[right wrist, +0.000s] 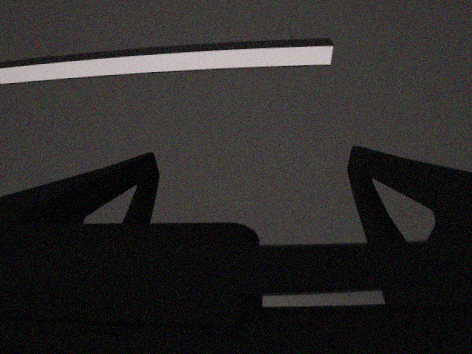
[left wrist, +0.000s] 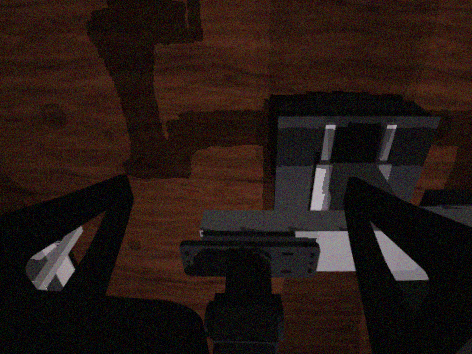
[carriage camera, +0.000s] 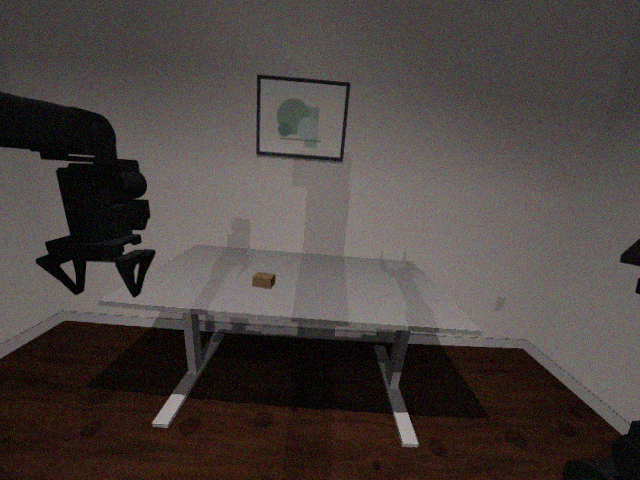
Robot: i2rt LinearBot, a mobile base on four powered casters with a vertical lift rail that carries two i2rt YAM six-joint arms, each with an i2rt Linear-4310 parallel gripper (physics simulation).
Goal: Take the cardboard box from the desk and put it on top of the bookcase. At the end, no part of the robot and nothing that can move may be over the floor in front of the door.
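Pixels of known places: left gripper, between the fingertips: [left wrist: 235, 188] [carriage camera: 108, 294]; right gripper, between the fingertips: [right wrist: 251, 160]; left arm's base, origin of its link: [left wrist: 249, 257].
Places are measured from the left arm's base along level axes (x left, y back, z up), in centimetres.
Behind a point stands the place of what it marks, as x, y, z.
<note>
A small brown cardboard box [carriage camera: 263, 280] {-15.7, -91.2, -9.4} sits on the white desk [carriage camera: 361, 304] {-60.5, -79.7, -13.3}, left of the desk top's middle in the carriage view. My left gripper [carriage camera: 107, 294] {-0.1, -26.7, 18.3} [left wrist: 235, 188] {-0.1, -26.7, 18.3} is open and empty; it points down, to the left of the box in the carriage view, and floor and parts of the robot's own base show below it in the left wrist view. My right gripper [right wrist: 251, 160] {-66.2, -3.7, 43.5} is open and empty and faces the ceiling in its wrist view; dark parts at the right edge of the carriage view do not show its fingers clearly. The bookcase and the door do not show.
A framed picture [carriage camera: 345, 121] {-54.8, -144.9, 72.9} hangs on the wall behind the desk. The desk stands on two metal legs [carriage camera: 192, 341] {27.9, -107.4, -58.9} [carriage camera: 399, 356] {-93.3, -98.2, -57.9} with long feet reaching forward over the wooden floor [carriage camera: 232, 444] {-5.2, -69.3, -85.3}. A long ceiling lamp [right wrist: 200, 60] {-47.7, -28.1, 122.4} shows in the right wrist view.
</note>
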